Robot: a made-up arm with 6 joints. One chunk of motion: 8 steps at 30 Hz.
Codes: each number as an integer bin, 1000 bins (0 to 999) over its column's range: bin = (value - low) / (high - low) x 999, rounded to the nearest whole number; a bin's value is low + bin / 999 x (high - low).
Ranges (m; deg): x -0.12..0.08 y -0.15..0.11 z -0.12..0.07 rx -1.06..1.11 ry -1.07..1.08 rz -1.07..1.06
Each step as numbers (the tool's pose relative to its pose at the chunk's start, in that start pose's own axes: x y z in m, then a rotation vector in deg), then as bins.
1 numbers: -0.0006 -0.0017 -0.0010 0.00 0.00 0.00
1 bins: 596 570 626 488 497 502
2 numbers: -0.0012 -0.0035 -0.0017 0.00 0.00 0.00
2 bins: 593 563 622 488 497 502
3 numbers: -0.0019 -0.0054 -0.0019 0.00 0.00 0.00
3 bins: 590 556 621 488 497 502
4 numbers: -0.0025 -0.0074 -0.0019 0.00 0.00 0.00
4 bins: 587 548 621 488 497 502
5 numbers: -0.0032 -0.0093 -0.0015 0.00 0.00 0.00
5 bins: 583 541 623 488 497 502
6 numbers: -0.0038 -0.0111 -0.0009 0.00 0.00 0.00
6 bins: 580 534 626 488 497 502
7 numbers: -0.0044 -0.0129 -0.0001 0.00 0.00 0.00
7 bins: 577 527 630 488 497 502
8 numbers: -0.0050 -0.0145 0.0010 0.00 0.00 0.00
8 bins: 574 521 636 488 497 502
